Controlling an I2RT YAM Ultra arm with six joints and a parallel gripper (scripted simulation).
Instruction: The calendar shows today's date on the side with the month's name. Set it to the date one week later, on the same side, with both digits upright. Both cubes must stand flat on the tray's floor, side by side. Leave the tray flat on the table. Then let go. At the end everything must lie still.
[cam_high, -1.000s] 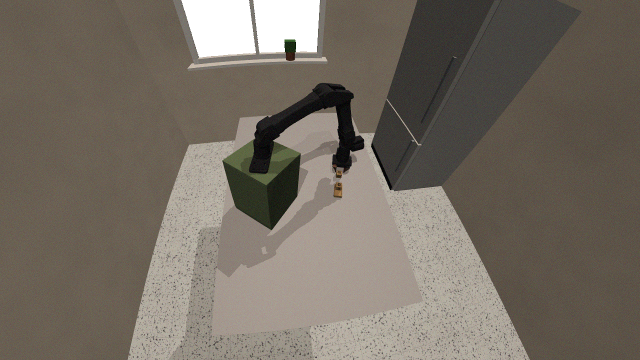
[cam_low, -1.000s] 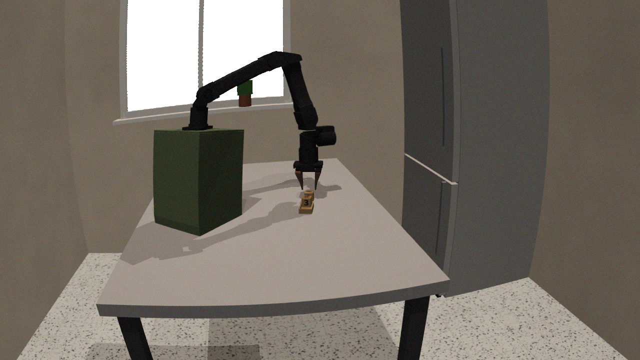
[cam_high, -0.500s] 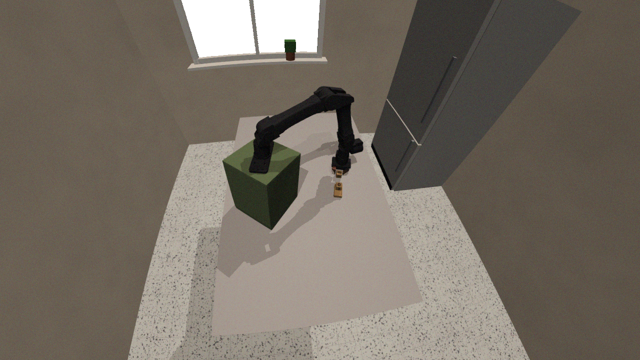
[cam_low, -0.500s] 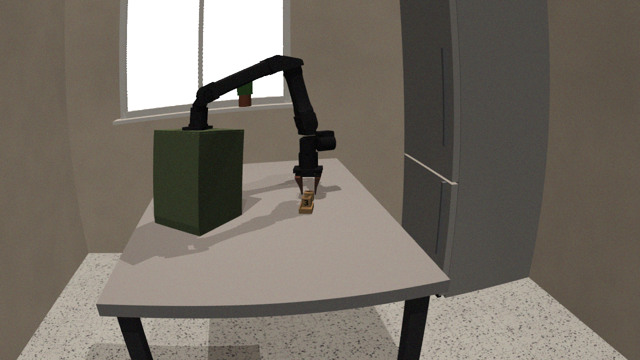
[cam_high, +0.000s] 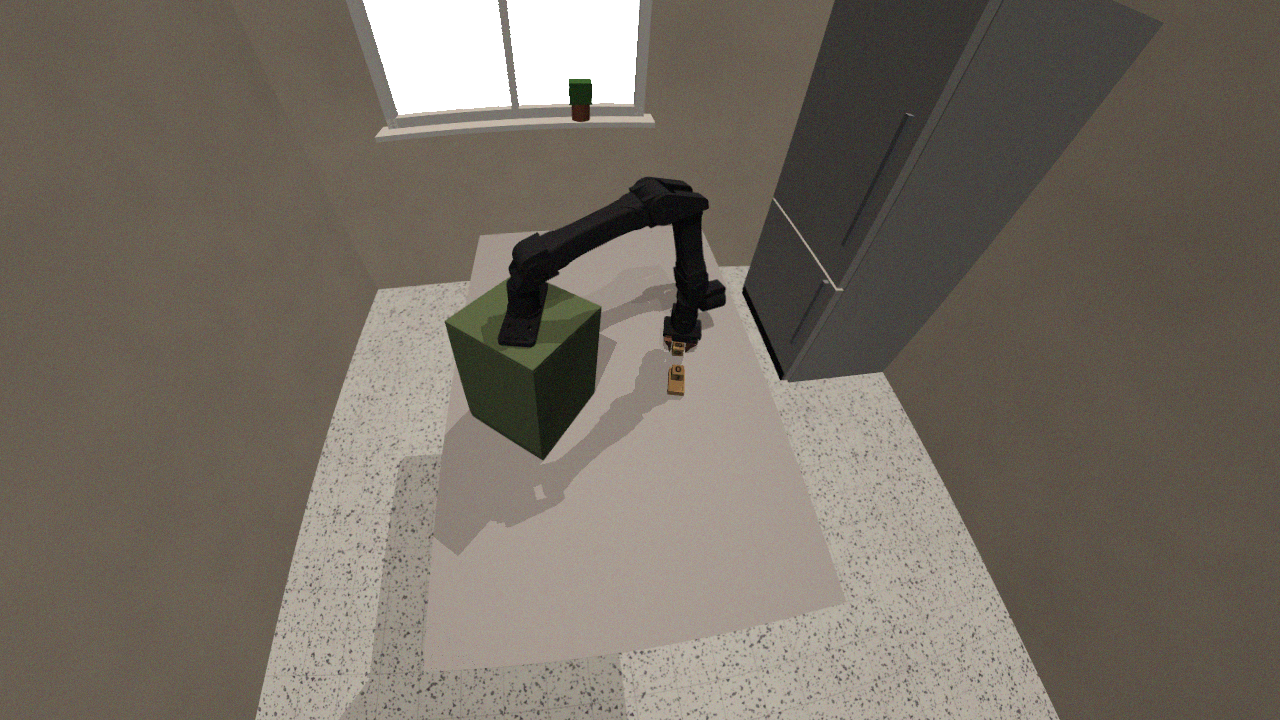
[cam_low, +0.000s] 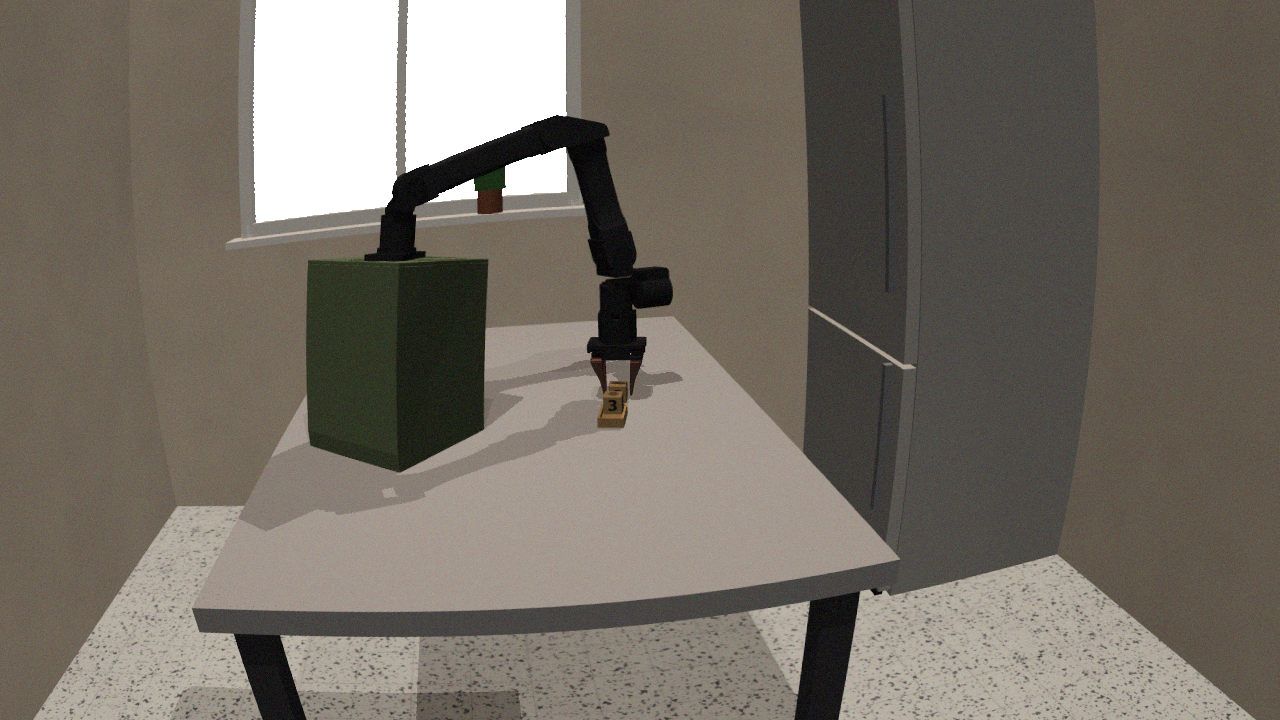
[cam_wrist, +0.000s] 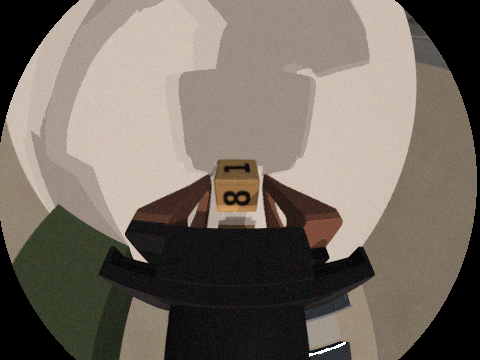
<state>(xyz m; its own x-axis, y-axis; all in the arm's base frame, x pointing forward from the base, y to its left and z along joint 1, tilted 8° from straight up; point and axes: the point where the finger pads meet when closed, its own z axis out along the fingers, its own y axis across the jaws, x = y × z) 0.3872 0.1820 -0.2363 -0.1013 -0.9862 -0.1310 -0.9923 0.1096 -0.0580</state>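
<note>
The wooden tray lies 10 mm behind my hand, 110 mm to the right of it and 10 mm below it.
</note>
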